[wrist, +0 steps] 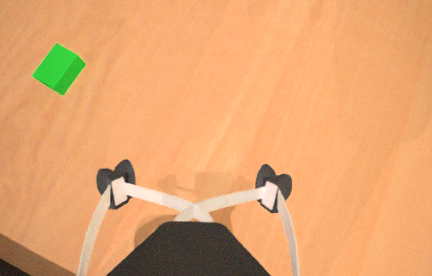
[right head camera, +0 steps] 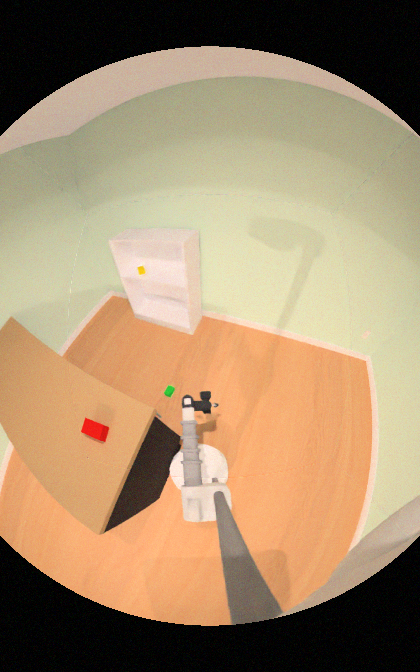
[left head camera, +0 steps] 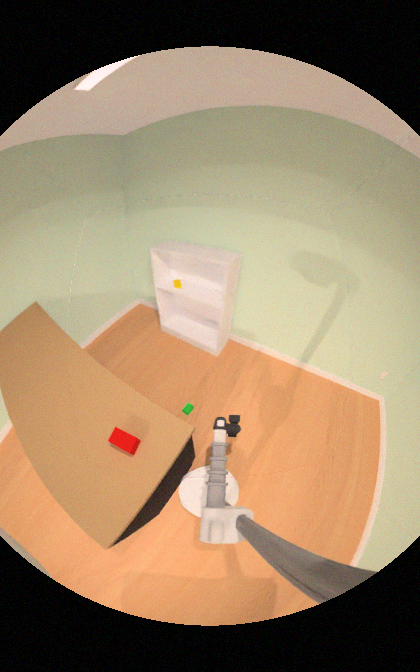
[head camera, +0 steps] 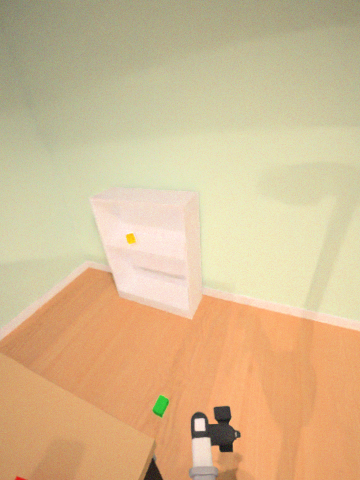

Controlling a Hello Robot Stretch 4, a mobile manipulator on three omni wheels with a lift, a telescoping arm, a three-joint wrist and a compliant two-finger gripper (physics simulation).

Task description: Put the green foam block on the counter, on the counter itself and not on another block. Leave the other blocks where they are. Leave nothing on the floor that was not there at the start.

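Places are measured from the robot's base along level axes (x ahead, y left, z up), in centimetres.
Pixels of known places: gripper, fingertip midpoint: [wrist: 196, 177].
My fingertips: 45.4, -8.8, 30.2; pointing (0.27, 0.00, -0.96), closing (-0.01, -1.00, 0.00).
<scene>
For each thing: its top centre in the pictures, then the offset to it from my fingertips, as dx, dy, dz. Level surfaces: height alone.
- green foam block, middle of its top: [wrist: 54, 65] [head camera: 160, 404] +24.7, +31.7, -28.5
- counter, its level: dz +58.0
- yellow block, middle of its top: [head camera: 130, 236] +124.6, +55.7, +35.9
The green foam block [head camera: 160, 405] [left head camera: 188, 408] [right head camera: 169, 391] [wrist: 58, 68] lies on the wood floor, a little off the counter's near corner. In the wrist view it is at the upper left, ahead and left of the fingers. My gripper [wrist: 196, 177] is open and empty above the floor, pointing down, with the block outside its fingers. The counter [head camera: 75, 415] [left head camera: 75, 400] [right head camera: 55, 380] is at the left in the head views. A red block [left head camera: 124, 440] [right head camera: 95, 429] lies on its top; its edge shows at the bottom of the head camera view.
A white shelf unit [head camera: 193, 250] [left head camera: 231, 295] [right head camera: 193, 280] stands against the green wall, with a yellow block [head camera: 131, 238] [left head camera: 177, 283] [right head camera: 141, 270] on a shelf. The counter's dark end panel [left head camera: 167, 492] [right head camera: 142, 475] stands close to my white round base [left head camera: 190, 492] [right head camera: 215, 462].
</scene>
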